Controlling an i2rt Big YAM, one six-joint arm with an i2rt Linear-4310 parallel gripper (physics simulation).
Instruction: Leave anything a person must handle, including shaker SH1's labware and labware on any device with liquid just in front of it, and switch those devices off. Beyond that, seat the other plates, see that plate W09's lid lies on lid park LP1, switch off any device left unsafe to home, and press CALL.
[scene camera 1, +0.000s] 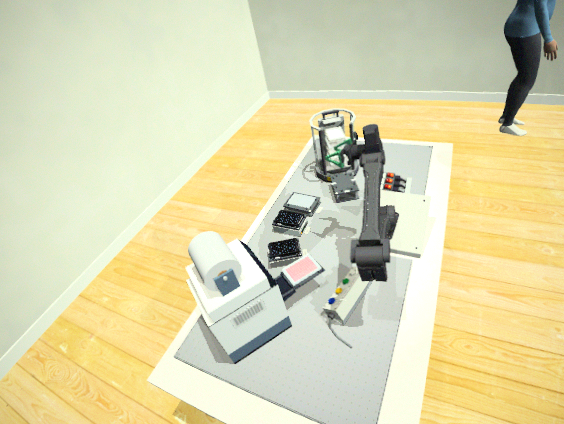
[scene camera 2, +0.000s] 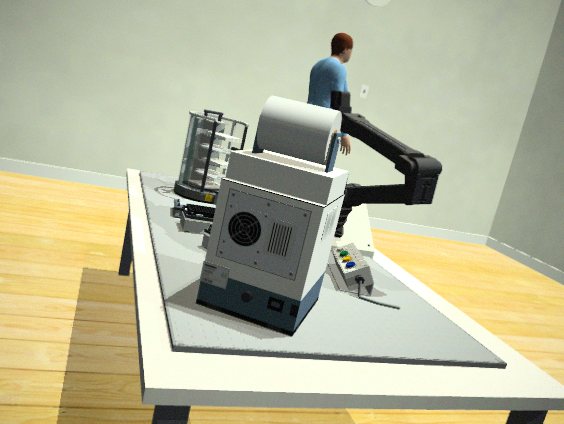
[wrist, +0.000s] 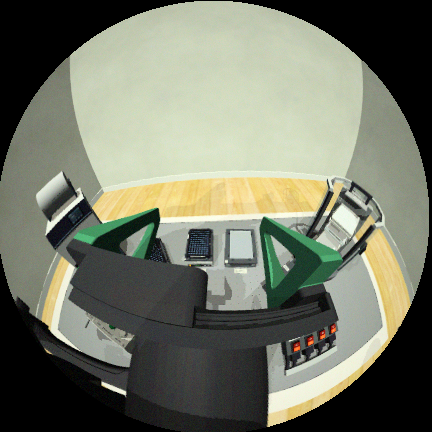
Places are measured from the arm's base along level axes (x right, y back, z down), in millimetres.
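Pixels of known places: gripper, fingertip midpoint: (scene camera 1: 329, 153) (wrist: 209, 217).
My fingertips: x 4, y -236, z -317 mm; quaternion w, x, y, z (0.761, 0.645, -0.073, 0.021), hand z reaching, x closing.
Behind a point stands the place of what it marks.
My gripper (scene camera 1: 340, 152) {y -236, x 4, z -317 mm} (wrist: 209, 217) {y -236, x 4, z -317 mm} is open and empty, high above the bench beside the plate hotel. Its green fingers are spread in the wrist view. A pale plate or lid (scene camera 1: 302, 201) {y -448, x 59, z 39 mm} (wrist: 241, 245) {y -447, x 70, z 39 mm} lies on a dark frame. A dark well plate (scene camera 1: 290, 219) {y -427, x -100, z 16 mm} (wrist: 199, 243) {y -431, x -86, z 15 mm} sits on a low holder beside it. Another dark plate (scene camera 1: 284, 248) {y -362, x -271, z 15 mm} (wrist: 159, 252) {y -378, x -234, z 20 mm} is partly behind the left finger. A pink-topped plate (scene camera 1: 302, 270) {y -206, x -382, z -40 mm} lies on the white machine's tray. A switch box (scene camera 1: 392, 181) {y -71, x 340, z 35 mm} (wrist: 311, 342) {y -67, x 301, z 34 mm} has several red rockers. The button box (scene camera 1: 352, 300) {y -4, x -391, z 31 mm} (scene camera 2: 357, 265) {y -53, x -441, z 12 mm} has green, yellow and blue buttons. Labels are unreadable.
The tall plate hotel (scene camera 1: 321, 145) {y -433, x 307, z -148 mm} (scene camera 2: 192, 191) {y -470, x 314, z 48 mm} (wrist: 324, 205) {y -430, x 307, z -186 mm} stands at the far end, with a grey device (scene camera 1: 344, 184) {y -287, x 233, z 22 mm} before it. The white machine (scene camera 1: 250, 300) {y -226, x -641, z -196 mm} (scene camera 2: 265, 235) {y -385, x -721, z -105 mm} (wrist: 67, 215) {y -303, x -511, z -238 mm} carries a large roll. A person (scene camera 1: 522, 65) (scene camera 2: 327, 82) stands beyond the table, away from the hotel.
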